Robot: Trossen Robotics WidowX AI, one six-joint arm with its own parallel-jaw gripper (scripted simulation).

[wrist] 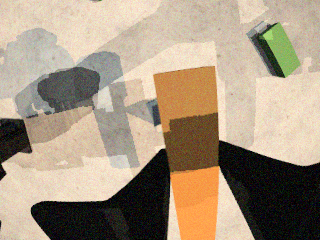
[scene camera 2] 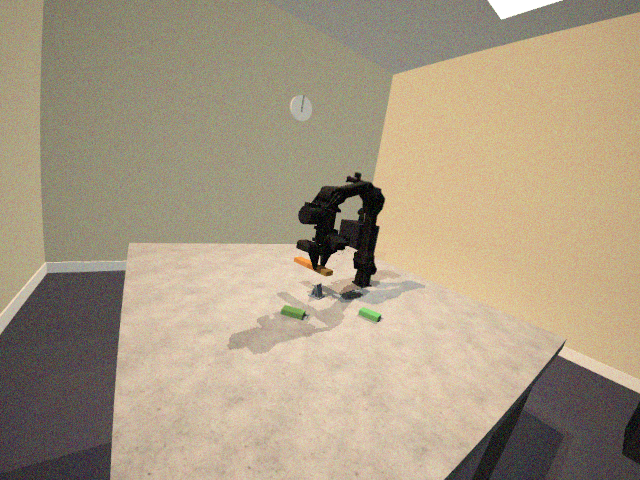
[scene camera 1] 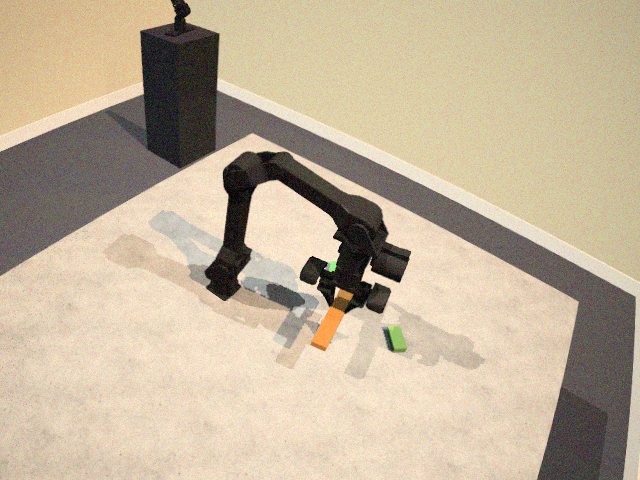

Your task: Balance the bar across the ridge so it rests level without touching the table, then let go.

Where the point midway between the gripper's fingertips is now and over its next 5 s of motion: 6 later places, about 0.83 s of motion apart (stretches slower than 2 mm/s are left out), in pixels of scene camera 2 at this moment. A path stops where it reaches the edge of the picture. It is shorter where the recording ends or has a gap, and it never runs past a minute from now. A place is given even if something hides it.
My gripper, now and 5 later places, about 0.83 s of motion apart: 318, 268; 326, 275; 326, 282; 326, 283; 325, 283; 329, 258
